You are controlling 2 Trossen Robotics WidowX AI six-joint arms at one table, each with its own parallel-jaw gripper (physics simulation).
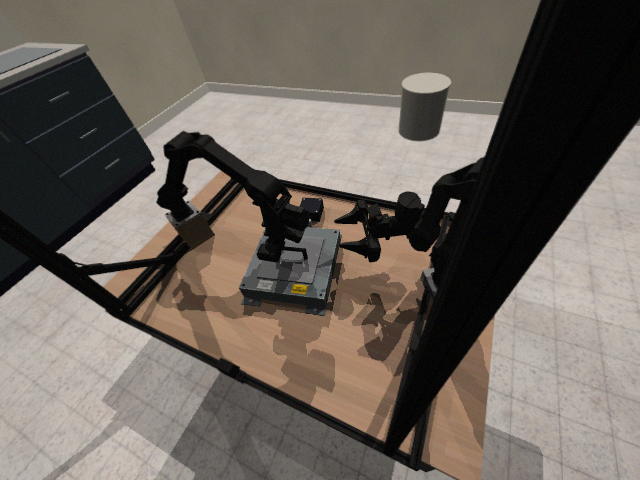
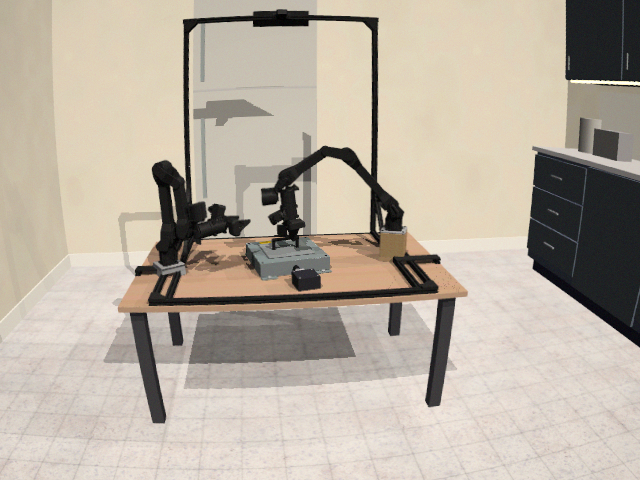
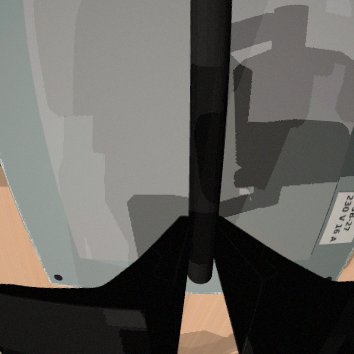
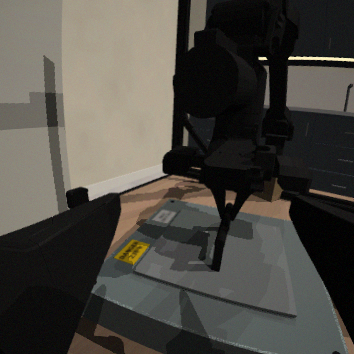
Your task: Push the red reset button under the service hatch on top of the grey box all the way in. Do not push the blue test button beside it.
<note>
My left gripper [image 1: 280,250] holds a service hatch [image 1: 298,261], which touches nothing else. My right gripper [image 1: 336,233] is open, holding nothing. I also see a grey box [image 1: 315,296].
The service hatch is seen too in image 2 [image 2: 287,248] and in image 3 [image 3: 146,117]. My left gripper shows as well in image 3 [image 3: 199,223] and in image 4 [image 4: 226,218]. My right gripper also shows in image 2 [image 2: 244,218] and in image 4 [image 4: 206,203].
</note>
